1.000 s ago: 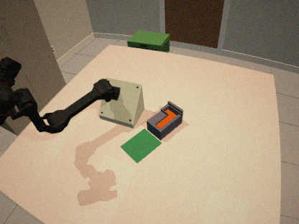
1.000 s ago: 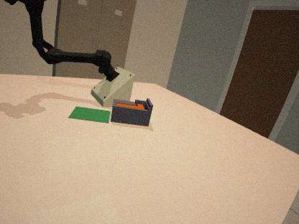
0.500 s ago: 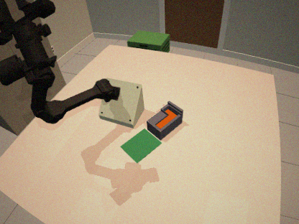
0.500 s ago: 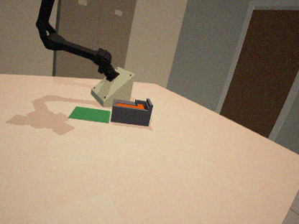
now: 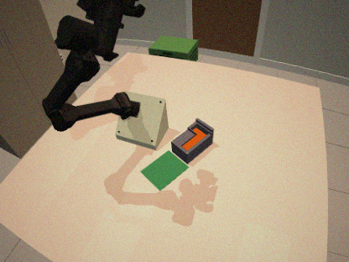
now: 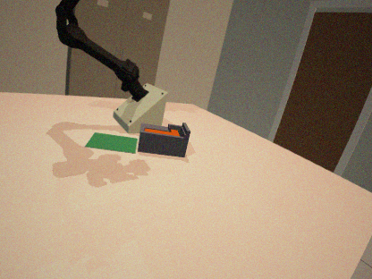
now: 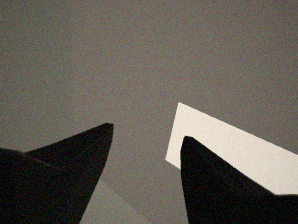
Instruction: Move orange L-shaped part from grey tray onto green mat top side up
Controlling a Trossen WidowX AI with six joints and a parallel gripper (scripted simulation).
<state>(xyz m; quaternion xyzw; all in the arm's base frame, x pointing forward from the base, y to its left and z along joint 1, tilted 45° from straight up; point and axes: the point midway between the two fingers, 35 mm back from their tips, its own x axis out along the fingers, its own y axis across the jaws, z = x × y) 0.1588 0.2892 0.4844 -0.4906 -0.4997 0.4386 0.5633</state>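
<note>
My gripper tip is now 640 mm above the orange L-shaped part, 120 mm short of it and 100 mm to the right of it. The rest, counted from my gripper tip: green mat: 710 mm below, 50 mm to the right, 50 mm ahead.
</note>
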